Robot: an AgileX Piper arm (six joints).
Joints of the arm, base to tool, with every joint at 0 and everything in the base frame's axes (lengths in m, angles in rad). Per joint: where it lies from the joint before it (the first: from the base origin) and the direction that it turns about. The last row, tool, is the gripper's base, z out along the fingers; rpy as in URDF.
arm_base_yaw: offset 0 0 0.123 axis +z
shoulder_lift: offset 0 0 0 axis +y
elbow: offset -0.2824 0 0.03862 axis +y
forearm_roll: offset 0.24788 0 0.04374 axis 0.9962 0 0.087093
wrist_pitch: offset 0 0 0 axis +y
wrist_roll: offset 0.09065 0 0.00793 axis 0.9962 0 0.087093
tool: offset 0 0 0 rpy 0 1.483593 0
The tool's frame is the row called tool.
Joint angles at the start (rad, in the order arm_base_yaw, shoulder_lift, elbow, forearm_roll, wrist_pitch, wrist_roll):
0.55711 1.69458 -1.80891 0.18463 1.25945 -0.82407
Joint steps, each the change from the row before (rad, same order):
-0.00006 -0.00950 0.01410 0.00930 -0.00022 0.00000
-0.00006 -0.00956 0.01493 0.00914 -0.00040 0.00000
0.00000 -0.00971 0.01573 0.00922 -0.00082 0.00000
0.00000 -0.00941 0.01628 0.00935 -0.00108 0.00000
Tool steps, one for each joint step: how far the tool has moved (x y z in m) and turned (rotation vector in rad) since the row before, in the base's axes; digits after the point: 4 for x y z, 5 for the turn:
-0.0027 -0.0008 -0.0005 0.00543 0.00855 0.00174
-0.0027 -0.0008 -0.0007 0.00499 0.00897 0.00163
-0.0027 -0.0008 -0.0009 0.00496 0.00923 0.00156
-0.0027 -0.0007 -0.0011 0.00477 0.00982 0.00146

